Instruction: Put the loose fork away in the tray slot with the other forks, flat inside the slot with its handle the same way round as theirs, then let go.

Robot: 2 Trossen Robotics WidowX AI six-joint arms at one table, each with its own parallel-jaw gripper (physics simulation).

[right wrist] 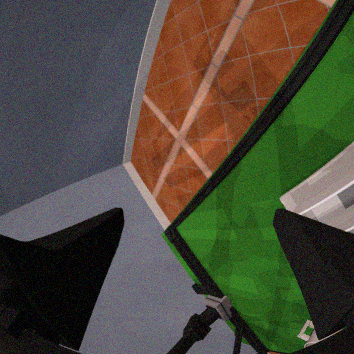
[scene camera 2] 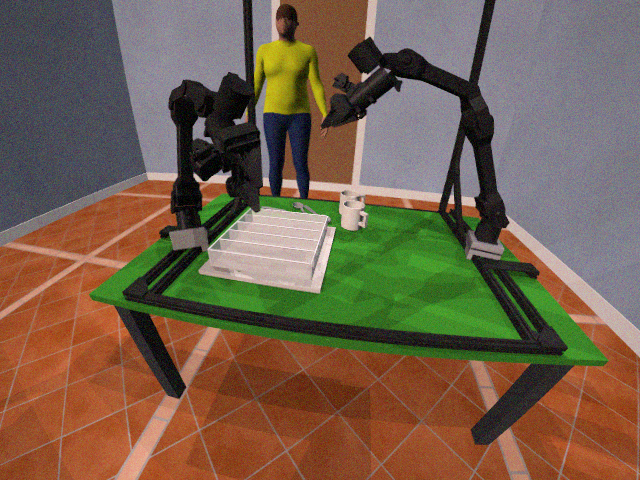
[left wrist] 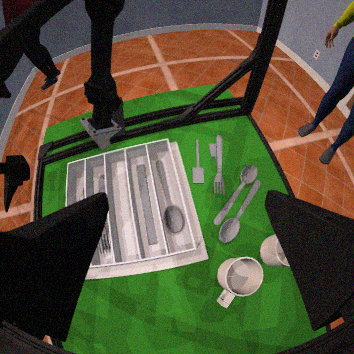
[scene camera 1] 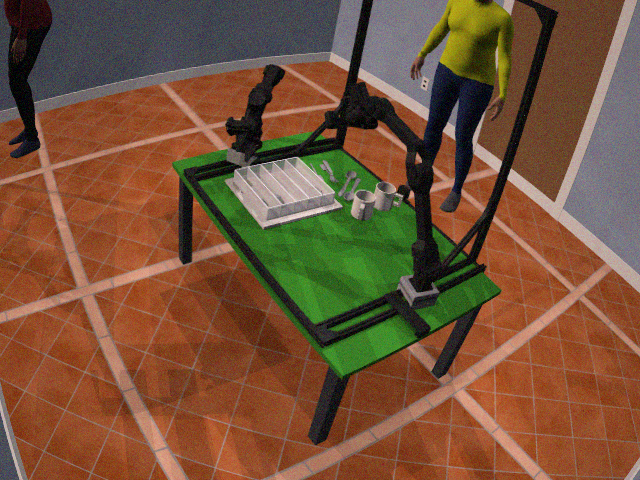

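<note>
The loose grey fork (left wrist: 218, 172) (scene camera 1: 328, 170) lies on the green table right of the tray, tines toward the bottom of the left wrist view. The white tray (left wrist: 199, 254) (scene camera 1: 268, 223) (scene camera 2: 321, 271) has long slots. A fork (left wrist: 104, 242) lies in its second slot from the left, tines also toward the bottom; my left finger partly hides it. My left gripper (left wrist: 188, 199) is open and empty, high above the table. My right gripper (right wrist: 201, 217) is open and empty; in scene camera 2 it hangs near the tray's back left corner.
In the left wrist view, a flat-ended utensil (left wrist: 198, 167) lies left of the loose fork, a small grey piece (left wrist: 212, 151) touches its handle, and two spoons (left wrist: 248, 175) (left wrist: 229, 231) lie right. Two white mugs (left wrist: 240, 276) (left wrist: 274, 250) stand nearby. A knife and spoon occupy tray slots. Black frame posts border the table.
</note>
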